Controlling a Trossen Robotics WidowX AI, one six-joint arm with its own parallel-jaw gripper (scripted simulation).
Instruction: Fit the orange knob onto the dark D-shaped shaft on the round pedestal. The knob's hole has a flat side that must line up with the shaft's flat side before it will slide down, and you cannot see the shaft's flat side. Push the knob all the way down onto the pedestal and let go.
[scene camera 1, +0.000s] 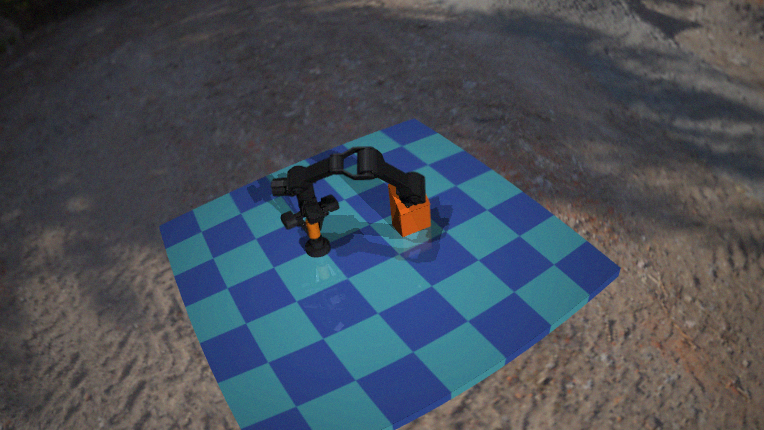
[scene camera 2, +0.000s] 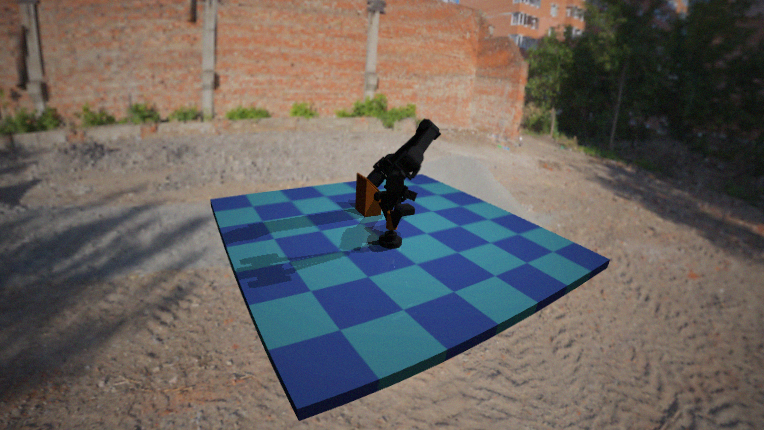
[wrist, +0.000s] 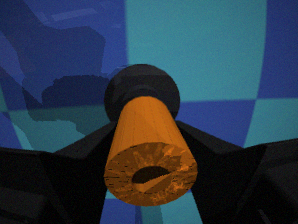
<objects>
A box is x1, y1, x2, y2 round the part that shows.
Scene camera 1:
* my gripper: [280, 193, 338, 235]
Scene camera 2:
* my gripper: [374, 185, 417, 227]
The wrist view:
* my gripper: [0, 121, 297, 223]
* orange knob: [104, 96, 197, 205], held by my gripper
</objects>
